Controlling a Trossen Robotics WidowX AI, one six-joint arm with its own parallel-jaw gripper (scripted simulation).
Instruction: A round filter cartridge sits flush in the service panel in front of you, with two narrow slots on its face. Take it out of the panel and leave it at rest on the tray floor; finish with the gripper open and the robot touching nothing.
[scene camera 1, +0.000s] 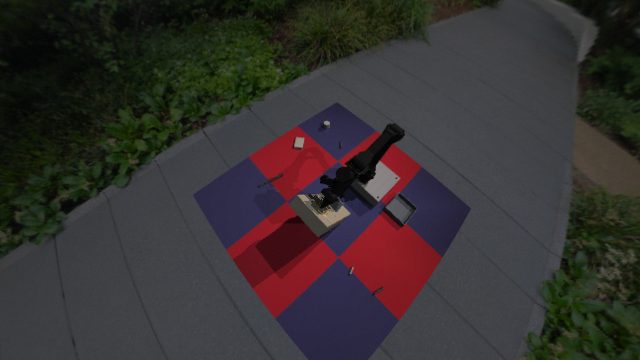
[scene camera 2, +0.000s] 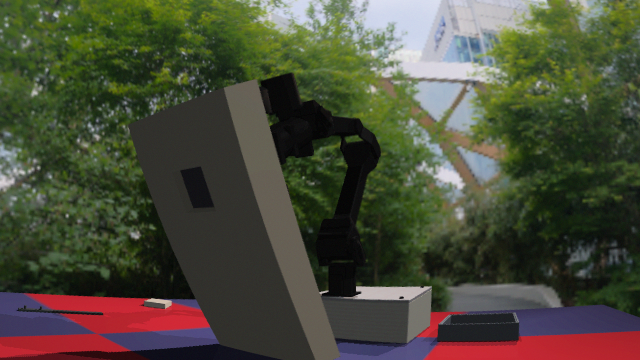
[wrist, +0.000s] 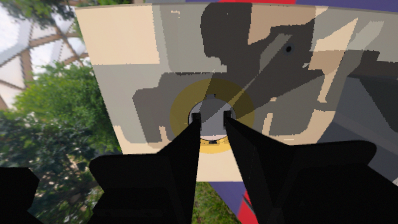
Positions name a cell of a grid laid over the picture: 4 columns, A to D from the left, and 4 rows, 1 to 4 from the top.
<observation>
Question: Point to a tan service panel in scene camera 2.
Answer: At B2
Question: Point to a round grey filter cartridge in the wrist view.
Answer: C3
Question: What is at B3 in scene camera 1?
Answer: A tan service panel.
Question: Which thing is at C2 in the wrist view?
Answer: A tan service panel.
</observation>
